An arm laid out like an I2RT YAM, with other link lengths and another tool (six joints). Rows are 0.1 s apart.
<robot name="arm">
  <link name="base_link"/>
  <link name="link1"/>
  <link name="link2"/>
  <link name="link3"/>
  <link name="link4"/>
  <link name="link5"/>
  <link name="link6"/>
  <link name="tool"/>
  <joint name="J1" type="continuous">
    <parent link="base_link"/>
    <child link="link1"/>
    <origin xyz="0 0 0.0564"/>
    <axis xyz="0 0 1"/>
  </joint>
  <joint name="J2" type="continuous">
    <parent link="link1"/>
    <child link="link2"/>
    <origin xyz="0.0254 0.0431 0.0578" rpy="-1.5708 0 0"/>
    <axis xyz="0 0 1"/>
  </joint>
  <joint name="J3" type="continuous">
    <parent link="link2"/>
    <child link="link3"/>
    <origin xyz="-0.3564 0 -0.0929" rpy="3.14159 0 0"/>
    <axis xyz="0 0 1"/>
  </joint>
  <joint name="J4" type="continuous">
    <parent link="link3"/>
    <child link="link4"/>
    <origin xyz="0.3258 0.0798 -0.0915"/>
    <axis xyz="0 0 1"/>
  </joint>
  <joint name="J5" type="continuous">
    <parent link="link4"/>
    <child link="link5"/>
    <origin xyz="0.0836 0.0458 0.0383" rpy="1.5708 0 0"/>
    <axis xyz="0 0 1"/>
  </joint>
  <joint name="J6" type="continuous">
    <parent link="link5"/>
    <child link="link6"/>
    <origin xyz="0.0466 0 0.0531" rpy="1.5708 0 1.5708"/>
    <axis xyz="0 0 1"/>
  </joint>
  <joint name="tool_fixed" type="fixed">
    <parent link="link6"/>
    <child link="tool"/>
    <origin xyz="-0.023 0.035 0.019" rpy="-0.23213 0 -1.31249"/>
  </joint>
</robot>
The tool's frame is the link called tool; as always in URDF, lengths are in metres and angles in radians. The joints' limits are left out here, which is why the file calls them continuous.
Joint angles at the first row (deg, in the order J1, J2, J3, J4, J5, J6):
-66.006, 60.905, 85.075, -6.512, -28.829, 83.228
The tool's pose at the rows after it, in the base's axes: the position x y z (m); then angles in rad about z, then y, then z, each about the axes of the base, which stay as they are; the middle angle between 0 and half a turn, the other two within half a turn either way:
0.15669 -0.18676 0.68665 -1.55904 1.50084 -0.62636
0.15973 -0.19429 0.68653 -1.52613 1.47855 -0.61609
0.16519 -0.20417 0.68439 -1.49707 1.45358 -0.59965
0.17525 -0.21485 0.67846 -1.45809 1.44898 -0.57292
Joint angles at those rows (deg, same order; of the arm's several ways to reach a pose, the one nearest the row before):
-65.918, 61.697, 85.517, -4.055, -28.389, 85.599
-65.742, 62.488, 84.818, -1.160, -28.126, 88.235
-65.306, 63.629, 83.852, 2.532, -27.950, 90.786
-64.080, 65.035, 82.886, 5.090, -27.688, 93.158

